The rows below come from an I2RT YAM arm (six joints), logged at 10 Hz.
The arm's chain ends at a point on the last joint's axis. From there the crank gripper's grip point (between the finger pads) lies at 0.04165 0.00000 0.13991 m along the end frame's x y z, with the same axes.
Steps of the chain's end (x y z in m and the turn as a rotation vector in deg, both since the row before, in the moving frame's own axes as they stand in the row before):
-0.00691 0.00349 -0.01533 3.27 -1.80 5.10
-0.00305 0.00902 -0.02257 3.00 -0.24 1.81
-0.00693 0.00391 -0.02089 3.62 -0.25 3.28
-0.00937 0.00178 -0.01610 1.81 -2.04 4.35
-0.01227 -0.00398 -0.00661 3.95 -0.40 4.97
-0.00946 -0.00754 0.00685 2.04 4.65 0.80
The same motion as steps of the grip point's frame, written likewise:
-0.01113 -0.00101 -0.01422 3.27 -1.80 5.10
-0.00354 0.00300 -0.02255 3.00 -0.24 1.81
-0.00736 -0.00256 -0.02091 3.62 -0.25 3.28
-0.01432 0.00031 -0.01473 1.81 -2.04 4.35
-0.01298 -0.01005 -0.00653 3.95 -0.40 4.97
0.00177 -0.01179 0.00294 2.04 4.65 0.80

